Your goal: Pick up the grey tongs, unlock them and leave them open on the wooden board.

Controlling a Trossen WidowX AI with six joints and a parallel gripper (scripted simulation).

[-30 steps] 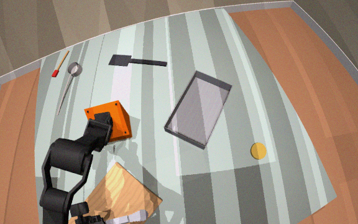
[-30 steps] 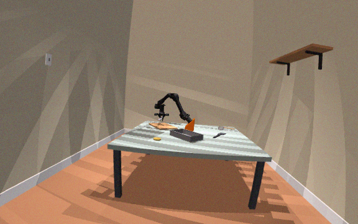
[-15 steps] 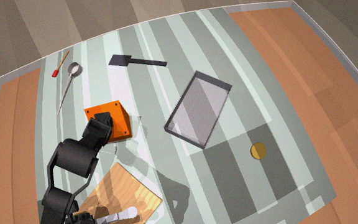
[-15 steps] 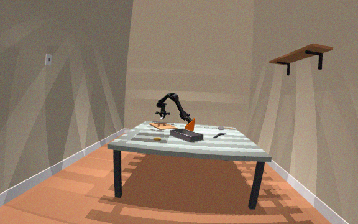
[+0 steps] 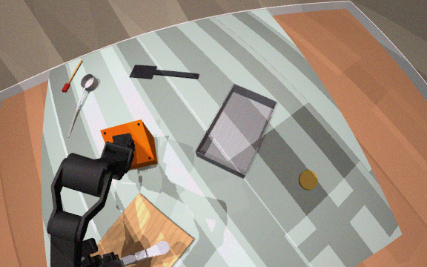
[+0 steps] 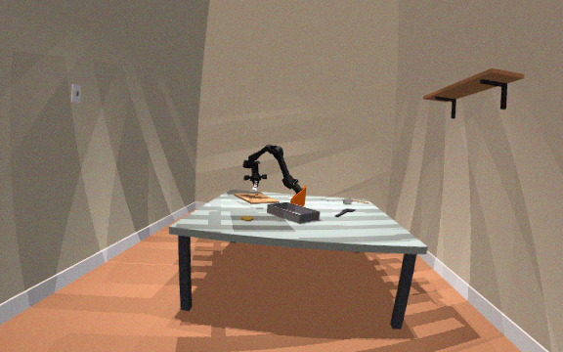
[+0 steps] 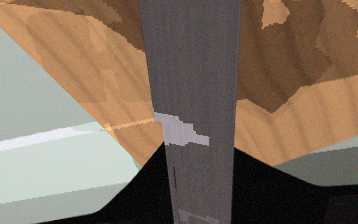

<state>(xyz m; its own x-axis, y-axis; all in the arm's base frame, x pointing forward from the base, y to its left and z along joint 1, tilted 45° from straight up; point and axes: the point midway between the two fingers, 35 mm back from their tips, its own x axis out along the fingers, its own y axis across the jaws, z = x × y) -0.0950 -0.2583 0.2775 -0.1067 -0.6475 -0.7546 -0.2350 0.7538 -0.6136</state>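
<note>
Now: gripper tip 4 cm below the yellow lock piece, 2 cm past it and 1 cm to the left of it. From my gripper tip the other things lie so: roasting tin (49 cm ahead, 39 cm to the left, 6 cm below); then yellow disc (69 cm ahead, 16 cm to the left, 8 cm below); then wooden board (8 cm below, 6 cm ahead, 2 cm to the left).
</note>
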